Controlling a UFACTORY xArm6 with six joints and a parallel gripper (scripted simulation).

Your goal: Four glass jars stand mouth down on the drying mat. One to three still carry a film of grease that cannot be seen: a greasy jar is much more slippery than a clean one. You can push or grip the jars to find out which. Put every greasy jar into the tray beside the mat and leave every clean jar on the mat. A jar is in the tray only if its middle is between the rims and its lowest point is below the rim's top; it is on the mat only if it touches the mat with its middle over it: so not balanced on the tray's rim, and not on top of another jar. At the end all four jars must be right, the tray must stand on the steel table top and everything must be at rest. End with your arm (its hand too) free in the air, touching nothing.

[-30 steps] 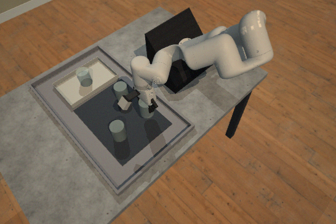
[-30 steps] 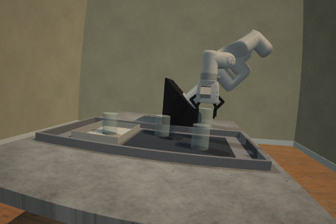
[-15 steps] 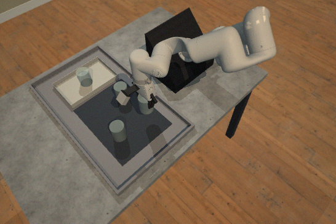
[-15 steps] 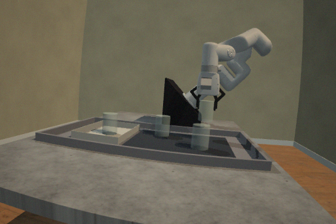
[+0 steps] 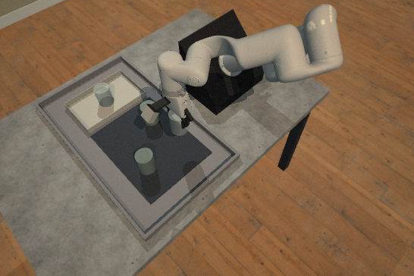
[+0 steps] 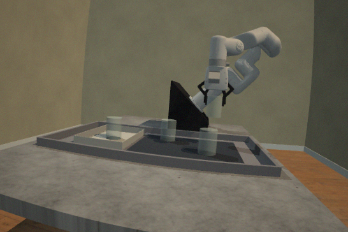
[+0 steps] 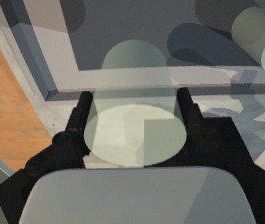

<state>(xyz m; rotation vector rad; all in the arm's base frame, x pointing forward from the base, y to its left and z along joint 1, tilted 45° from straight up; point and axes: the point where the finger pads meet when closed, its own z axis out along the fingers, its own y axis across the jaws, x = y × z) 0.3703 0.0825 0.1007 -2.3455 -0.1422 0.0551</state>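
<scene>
Right now my hand is 410 mm to the left of the cream tray, 180 mm above it and 130 mm short of it. Round my hand: dark mat (190 mm below, 100 mm ahead, 90 mm to the right).
</scene>
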